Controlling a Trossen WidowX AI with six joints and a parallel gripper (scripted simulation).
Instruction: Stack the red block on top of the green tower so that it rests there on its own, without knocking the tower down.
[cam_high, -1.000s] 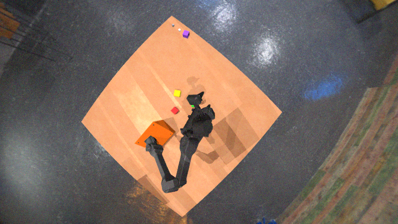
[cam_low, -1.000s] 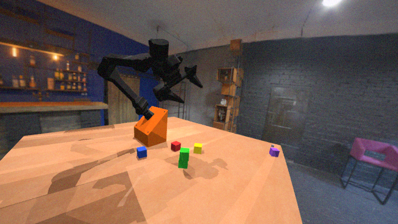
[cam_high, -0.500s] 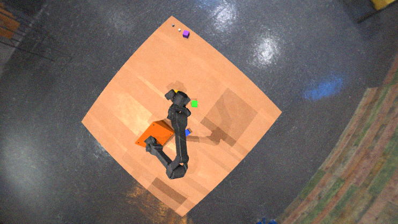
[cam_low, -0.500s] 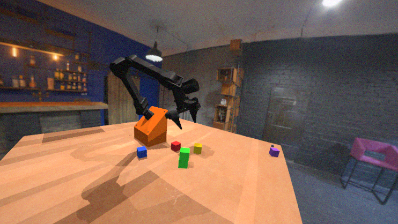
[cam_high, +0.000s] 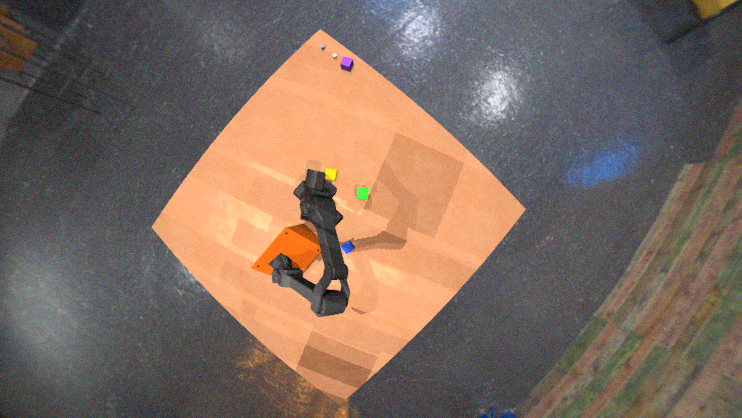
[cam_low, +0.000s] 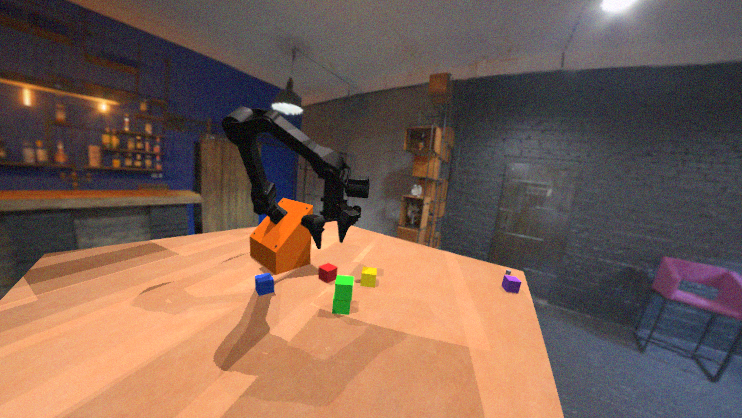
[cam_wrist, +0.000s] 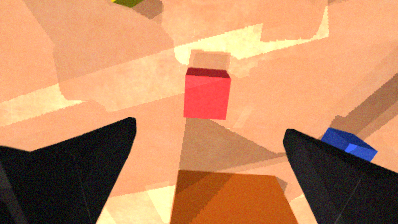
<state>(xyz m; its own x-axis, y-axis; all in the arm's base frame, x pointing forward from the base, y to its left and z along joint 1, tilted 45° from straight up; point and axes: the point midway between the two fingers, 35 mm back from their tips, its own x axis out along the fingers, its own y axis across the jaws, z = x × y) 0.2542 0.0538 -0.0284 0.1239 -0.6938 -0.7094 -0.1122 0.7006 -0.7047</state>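
My gripper tip is now 1 cm past the red block and 9 cm above it. From my gripper tip the other things lie so: yellow block (9 cm ahead, 9 cm to the left, 9 cm below); then blue block (5 cm behind, 19 cm to the right, 10 cm below); then purple block (47 cm ahead, 44 cm to the left, 9 cm below).
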